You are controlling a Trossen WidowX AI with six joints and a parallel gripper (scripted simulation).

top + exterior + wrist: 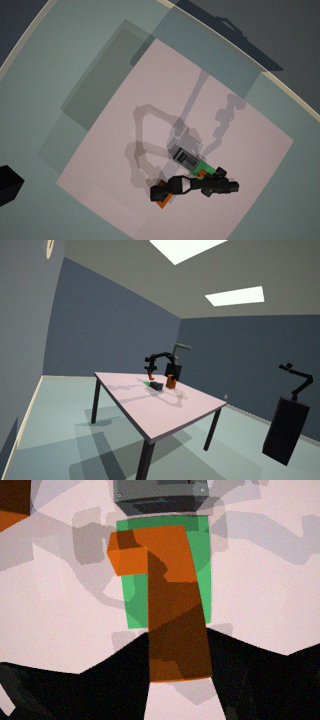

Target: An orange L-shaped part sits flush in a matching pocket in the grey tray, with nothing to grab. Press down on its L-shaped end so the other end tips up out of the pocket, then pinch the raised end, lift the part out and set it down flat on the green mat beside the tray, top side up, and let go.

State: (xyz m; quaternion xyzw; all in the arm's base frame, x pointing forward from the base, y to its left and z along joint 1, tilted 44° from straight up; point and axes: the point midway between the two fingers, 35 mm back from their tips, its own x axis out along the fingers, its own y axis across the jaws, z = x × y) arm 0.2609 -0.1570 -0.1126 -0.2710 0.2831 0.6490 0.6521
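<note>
Right now my gripper tip is 20 mm to the right of the green mat and 140 mm above it. Also, from my gripper tip: orange L-shaped part 10 mm behind, 30 mm to the left, 30 mm below.
</note>
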